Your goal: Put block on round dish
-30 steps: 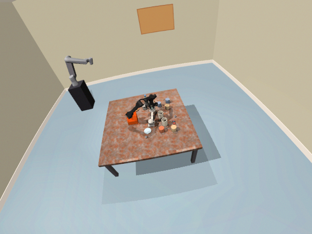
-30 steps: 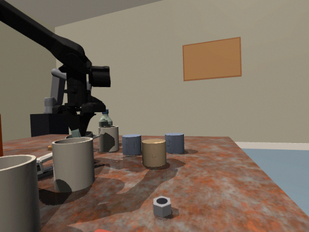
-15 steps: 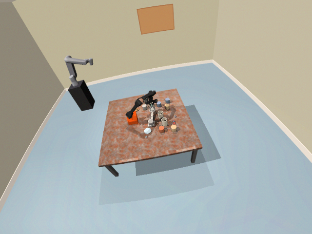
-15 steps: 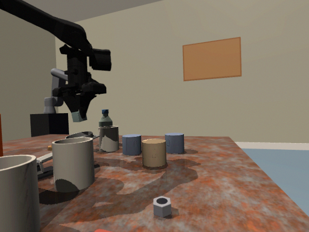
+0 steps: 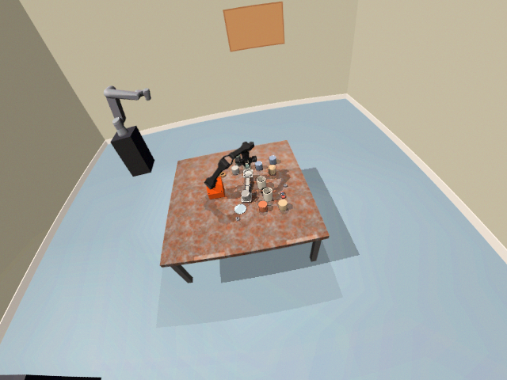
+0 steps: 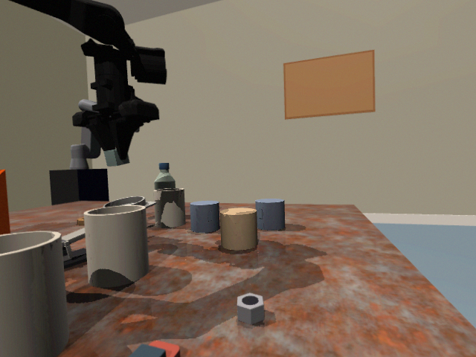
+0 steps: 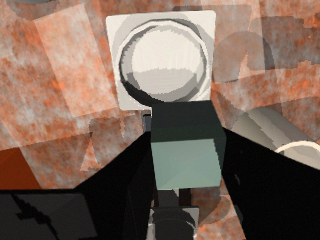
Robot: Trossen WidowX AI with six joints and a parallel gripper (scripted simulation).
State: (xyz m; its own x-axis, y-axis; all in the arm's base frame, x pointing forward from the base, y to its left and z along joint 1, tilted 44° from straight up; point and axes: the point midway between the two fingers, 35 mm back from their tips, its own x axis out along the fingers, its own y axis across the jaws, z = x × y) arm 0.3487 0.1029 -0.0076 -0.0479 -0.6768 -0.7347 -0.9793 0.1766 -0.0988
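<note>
The pale blue round dish is 33 cm to the right of my gripper tip, 17 cm below it and 13 cm behind it. The rest, counted from my gripper tip: bottle (28 cm to the left, 8 cm behind, 6 cm below).
</note>
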